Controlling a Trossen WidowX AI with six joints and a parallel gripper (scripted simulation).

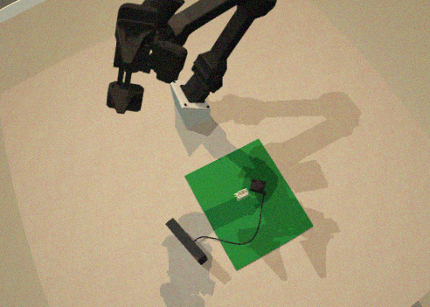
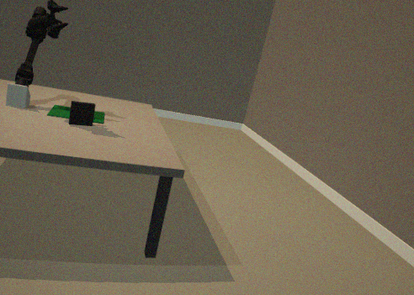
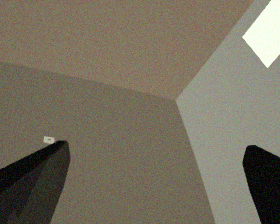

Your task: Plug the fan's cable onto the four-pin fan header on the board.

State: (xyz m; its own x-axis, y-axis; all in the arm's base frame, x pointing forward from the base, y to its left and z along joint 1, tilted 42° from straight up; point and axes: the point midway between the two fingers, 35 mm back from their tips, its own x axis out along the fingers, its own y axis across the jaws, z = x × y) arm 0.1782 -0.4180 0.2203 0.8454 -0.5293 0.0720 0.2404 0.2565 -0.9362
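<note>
Right now the dark fan plug is 52 cm below my gripper tip, 22 cm to the left of it and 8 cm ahead of it. From my gripper tip the other things lie so: dark fan 48 cm below, 14 cm ahead, 1 cm to the right; then green board 55 cm below, 18 cm to the left, 11 cm ahead; then white four-pin header 53 cm below, 17 cm to the left, 8 cm ahead.
</note>
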